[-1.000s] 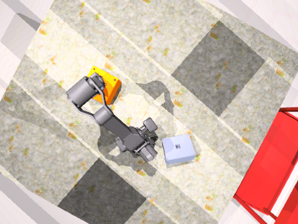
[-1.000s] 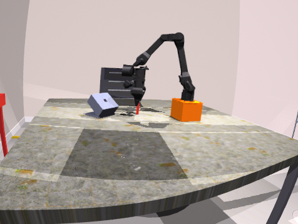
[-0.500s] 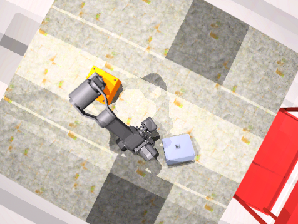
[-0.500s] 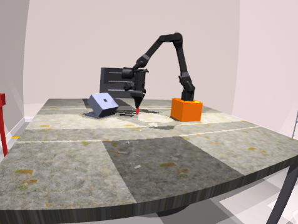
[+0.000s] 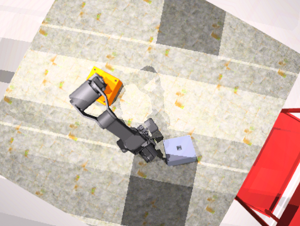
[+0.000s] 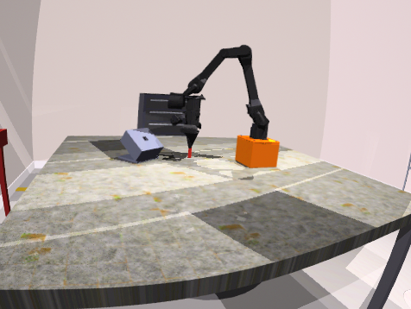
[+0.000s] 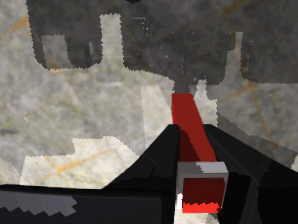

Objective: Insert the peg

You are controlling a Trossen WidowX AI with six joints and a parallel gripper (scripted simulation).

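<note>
The panel lies 20 cm ahead of my gripper tip, 4 cm to the left of it and 2 cm above it. The rest, counted from my gripper tip: red square peg: 2 cm above.
</note>
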